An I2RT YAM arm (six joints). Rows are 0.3 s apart.
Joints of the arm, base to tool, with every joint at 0 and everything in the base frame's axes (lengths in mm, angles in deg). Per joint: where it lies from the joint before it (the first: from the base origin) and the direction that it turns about. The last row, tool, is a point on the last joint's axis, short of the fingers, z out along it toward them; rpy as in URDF.
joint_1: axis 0 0 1 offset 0 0 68
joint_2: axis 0 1 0 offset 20 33.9 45.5
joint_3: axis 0 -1 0 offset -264 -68.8 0
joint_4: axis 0 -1 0 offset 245 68.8 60
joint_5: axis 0 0 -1 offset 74 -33.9 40.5
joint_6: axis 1 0 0 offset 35.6 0 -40.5
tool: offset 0 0 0 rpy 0 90 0
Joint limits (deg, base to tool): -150..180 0..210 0..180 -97..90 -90..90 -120..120
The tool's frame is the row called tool.
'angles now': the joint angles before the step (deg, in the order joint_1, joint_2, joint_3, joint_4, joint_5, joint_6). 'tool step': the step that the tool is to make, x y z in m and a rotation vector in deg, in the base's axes. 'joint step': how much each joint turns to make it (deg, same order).
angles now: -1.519 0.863 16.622 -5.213 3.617 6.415
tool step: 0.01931 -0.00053 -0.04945 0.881 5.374 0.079
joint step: -0.004 -0.023 -9.791 4.325 0.019 0.744
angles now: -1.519 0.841 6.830 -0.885 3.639 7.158
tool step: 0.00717 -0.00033 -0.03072 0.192 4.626 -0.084
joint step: -0.066 -0.001 -5.202 0.567 0.021 0.066
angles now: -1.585 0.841 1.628 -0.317 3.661 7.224
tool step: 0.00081 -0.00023 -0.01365 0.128 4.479 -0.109
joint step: -0.107 -0.154 -1.180 -3.456 0.002 0.000
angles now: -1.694 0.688 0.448 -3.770 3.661 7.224
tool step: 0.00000 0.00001 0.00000 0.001 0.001 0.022
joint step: -0.003 0.000 0.000 -0.002 -0.025 -0.001
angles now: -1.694 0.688 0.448 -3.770 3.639 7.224
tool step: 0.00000 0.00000 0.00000 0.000 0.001 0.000
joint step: 0.000 0.001 0.000 -0.001 0.000 0.000
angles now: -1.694 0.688 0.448 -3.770 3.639 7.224
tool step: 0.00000 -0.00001 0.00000 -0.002 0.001 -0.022
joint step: 0.003 0.001 0.000 0.000 0.025 0.000
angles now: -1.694 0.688 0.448 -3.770 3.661 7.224
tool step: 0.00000 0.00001 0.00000 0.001 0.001 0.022
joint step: -0.003 0.000 0.000 -0.002 -0.025 -0.001
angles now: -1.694 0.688 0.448 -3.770 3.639 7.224
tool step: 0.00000 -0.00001 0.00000 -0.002 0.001 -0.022
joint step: 0.003 0.001 0.000 0.000 0.025 0.000
